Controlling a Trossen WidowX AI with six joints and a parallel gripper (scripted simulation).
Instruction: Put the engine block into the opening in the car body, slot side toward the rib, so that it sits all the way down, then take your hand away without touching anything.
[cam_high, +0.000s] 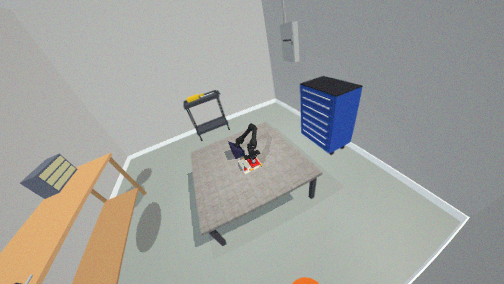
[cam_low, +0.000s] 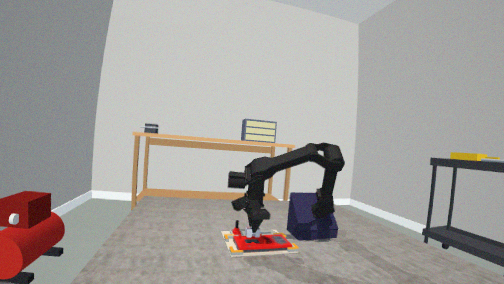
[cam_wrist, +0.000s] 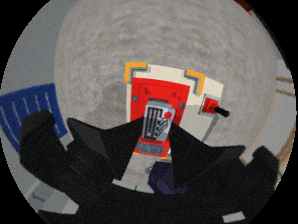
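Right now the grey engine block is 10 mm below my gripper tip.
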